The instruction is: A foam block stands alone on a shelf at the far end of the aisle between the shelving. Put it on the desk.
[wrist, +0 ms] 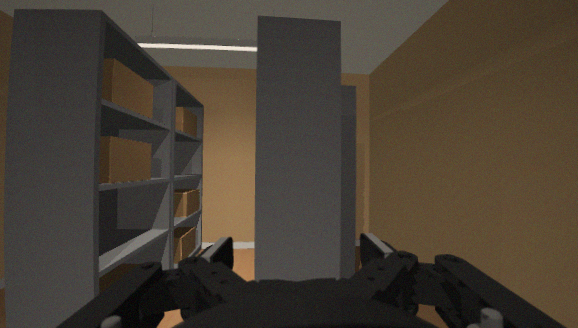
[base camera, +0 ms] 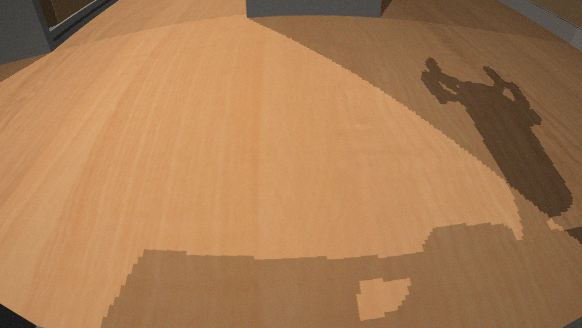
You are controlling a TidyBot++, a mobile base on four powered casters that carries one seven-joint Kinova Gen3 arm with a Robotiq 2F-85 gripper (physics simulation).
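Frame: origin at the arm's base, x ahead, y left, z up, level; millimetres.
Seen in the pictures: gripper, fingertip midpoint: (wrist: 296, 249).
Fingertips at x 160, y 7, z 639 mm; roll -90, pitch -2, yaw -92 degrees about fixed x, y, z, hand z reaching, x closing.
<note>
A point is followed by its place in that frame.
My gripper (wrist: 296, 249) {x 160, y 7, z 639 mm} is open, its two fingers wide apart at the bottom of the wrist view with no object between them. The foam block does not show in either view, and neither does the desk. A grey shelving unit (wrist: 54, 150) {x 1108, y 1185, z 769 mm} with several levels stands on the left in the wrist view. A second grey shelving unit (wrist: 298, 150) {x 1191, y -55, z 785 mm} stands ahead, its end panel towards me. The aisle between them leads to a tan far wall (wrist: 228, 160) {x 3006, y 772, z 783 mm}.
Brown boxes (wrist: 131, 160) {x 1467, y 1027, z 731 mm} (wrist: 186, 204) {x 2477, y 1098, z 277 mm} stand on the left unit's shelves. A tan wall (wrist: 475, 150) {x 1473, y -1291, z 823 mm} runs along the right. In the base camera view, grey shelving bases (base camera: 314, 7) {x 1191, y -55, z -366 mm} (base camera: 22, 32) {x 1114, y 1089, z -285 mm} show at the top centre and top left. The arm's shadow falls on the wooden floor (base camera: 250, 140) {x 526, y 78, z -396 mm}.
</note>
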